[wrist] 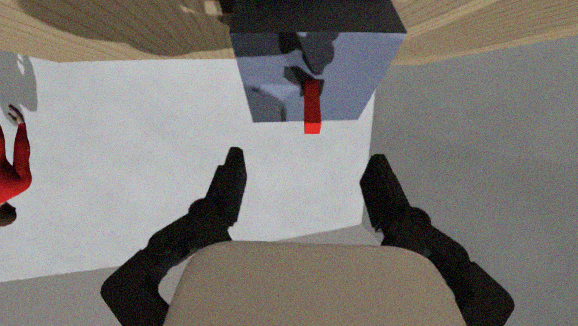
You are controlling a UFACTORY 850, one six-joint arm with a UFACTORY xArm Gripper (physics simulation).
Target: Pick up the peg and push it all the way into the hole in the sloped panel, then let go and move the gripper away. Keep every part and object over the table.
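The red peg (312, 105) stands in the dark square hole of the blue-grey sloped panel (350, 75), with a long part of it sticking out toward the camera. The hole's dark edge shows around the peg's far end; how deep the peg sits is hidden. My gripper (305, 165) is open and empty. Its two black fingers stand wide apart, and in the view the peg's near end lies just above the space between the fingertips, not touching them.
The panel's block has a black side (315, 17) at the top. The wooden table (150, 30) runs along the top of the view, with its edge and shadows on it. A pale floor (125, 150) lies beyond the table edge. Part of a red-clothed figure (15, 180) shows at far left.
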